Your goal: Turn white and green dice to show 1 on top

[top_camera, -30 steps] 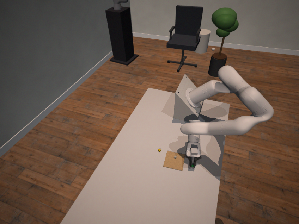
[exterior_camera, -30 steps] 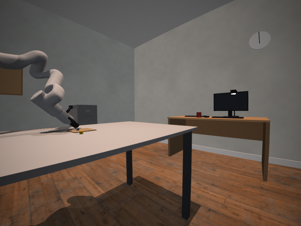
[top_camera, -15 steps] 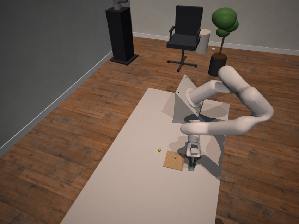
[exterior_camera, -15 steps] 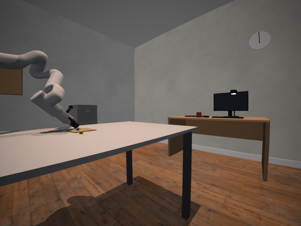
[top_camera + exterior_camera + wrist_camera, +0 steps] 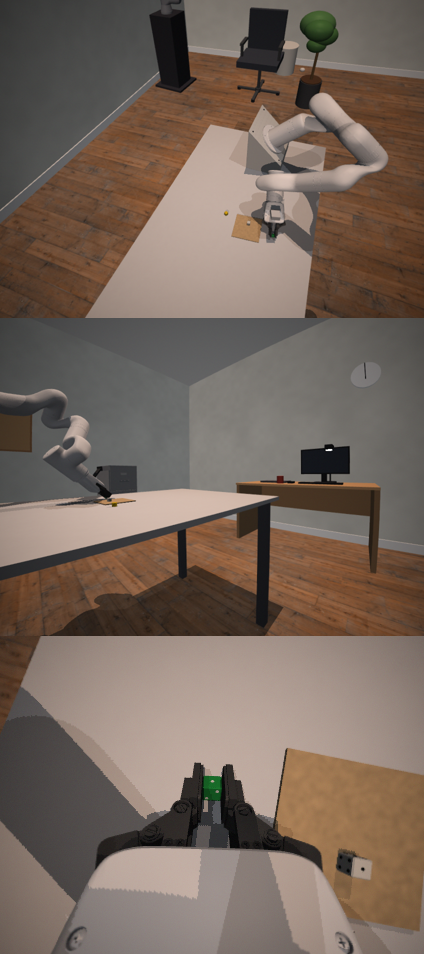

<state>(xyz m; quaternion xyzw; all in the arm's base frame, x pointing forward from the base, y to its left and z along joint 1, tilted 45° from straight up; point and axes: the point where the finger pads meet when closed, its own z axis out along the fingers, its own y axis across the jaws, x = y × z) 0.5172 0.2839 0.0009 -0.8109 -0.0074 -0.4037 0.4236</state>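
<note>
The green die is 1 cm below my hand and 1 cm ahead of it. Also, from my hand: mat 13 cm to the right, 2 cm below, 2 cm ahead; then white die 13 cm to the right, 1 cm below, 1 cm behind; then yellow die 27 cm to the right, 2 cm below, 1 cm behind.
</note>
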